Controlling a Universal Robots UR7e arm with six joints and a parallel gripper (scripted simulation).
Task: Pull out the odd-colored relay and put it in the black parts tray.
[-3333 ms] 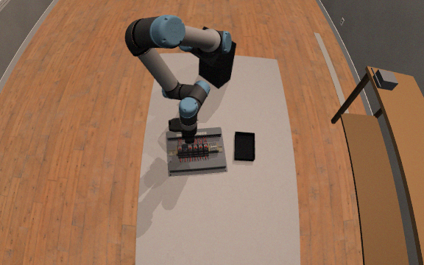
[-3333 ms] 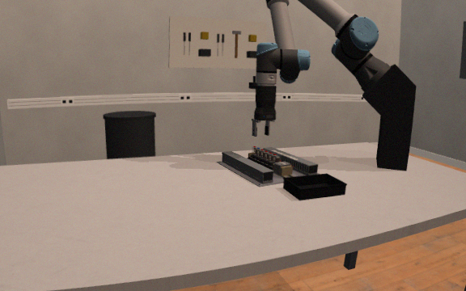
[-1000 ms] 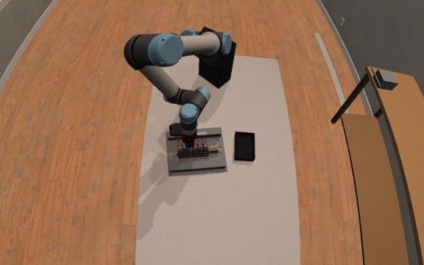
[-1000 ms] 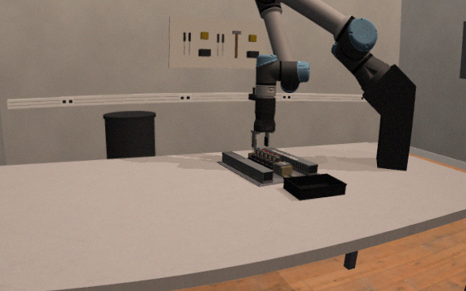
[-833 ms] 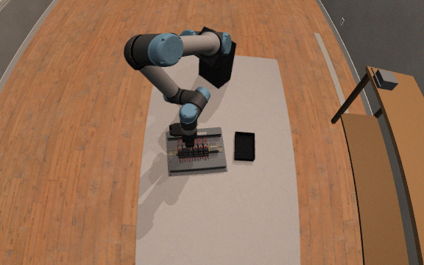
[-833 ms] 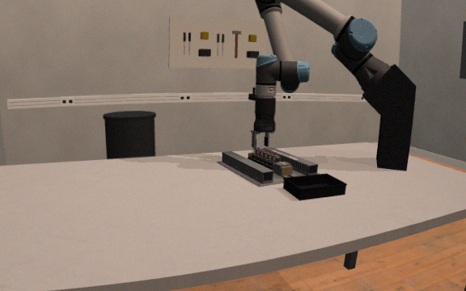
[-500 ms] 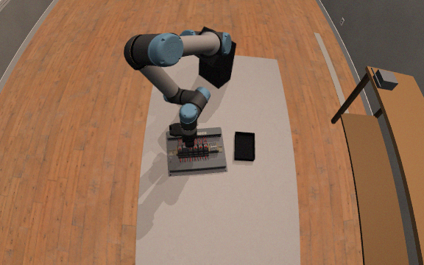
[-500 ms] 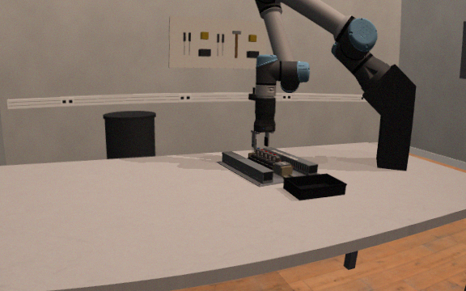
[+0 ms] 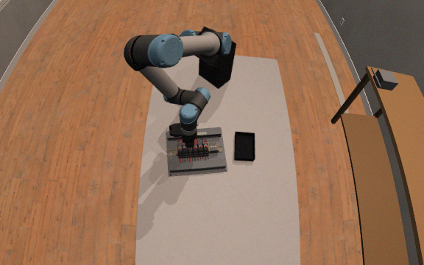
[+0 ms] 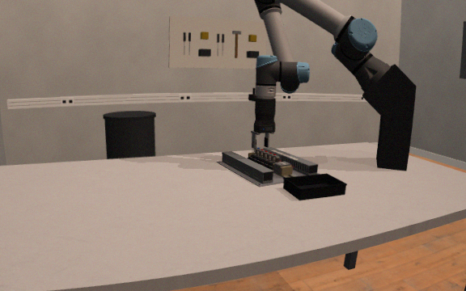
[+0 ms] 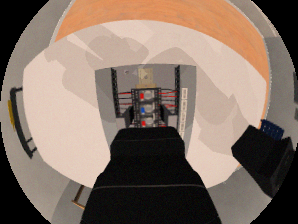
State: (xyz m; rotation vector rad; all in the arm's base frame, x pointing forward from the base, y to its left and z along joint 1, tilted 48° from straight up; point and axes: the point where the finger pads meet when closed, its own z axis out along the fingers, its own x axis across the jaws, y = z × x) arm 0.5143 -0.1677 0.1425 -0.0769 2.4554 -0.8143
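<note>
My hand is 4 cm above the red-button relay, 3 cm to the left of it and 1 cm past it. Round my hand: grey relay panel 7 cm below, 6 cm to the left, 1 cm ahead; black parts tray 33 cm to the left, 7 cm below, 5 cm ahead.
</note>
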